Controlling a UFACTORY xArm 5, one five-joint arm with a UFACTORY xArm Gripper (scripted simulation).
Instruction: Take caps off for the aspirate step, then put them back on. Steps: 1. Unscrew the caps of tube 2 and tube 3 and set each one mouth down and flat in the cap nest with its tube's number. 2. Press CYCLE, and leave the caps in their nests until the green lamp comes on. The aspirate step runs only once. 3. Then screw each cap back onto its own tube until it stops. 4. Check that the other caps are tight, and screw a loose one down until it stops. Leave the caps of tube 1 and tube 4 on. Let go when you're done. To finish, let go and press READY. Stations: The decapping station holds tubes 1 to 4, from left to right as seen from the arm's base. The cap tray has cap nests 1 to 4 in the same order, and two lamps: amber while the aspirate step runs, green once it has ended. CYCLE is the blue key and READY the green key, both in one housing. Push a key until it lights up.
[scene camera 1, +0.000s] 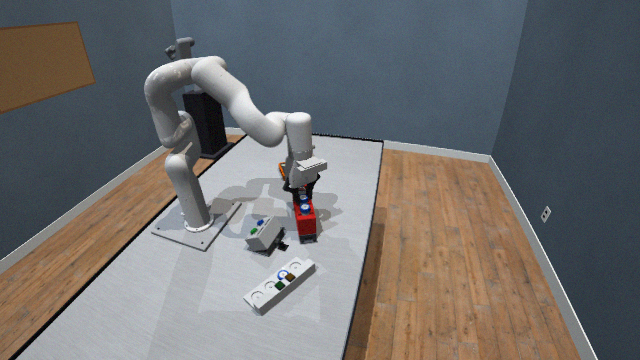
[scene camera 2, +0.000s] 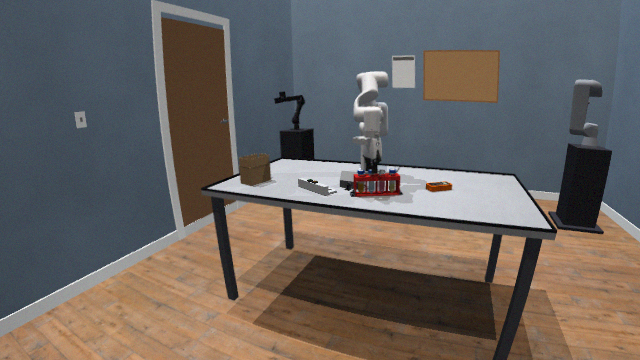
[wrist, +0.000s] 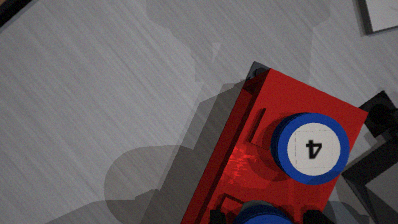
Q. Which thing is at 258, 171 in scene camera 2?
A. A cardboard box.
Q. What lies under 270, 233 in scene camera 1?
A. A grey key housing.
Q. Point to my gripper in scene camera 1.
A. At 303, 199
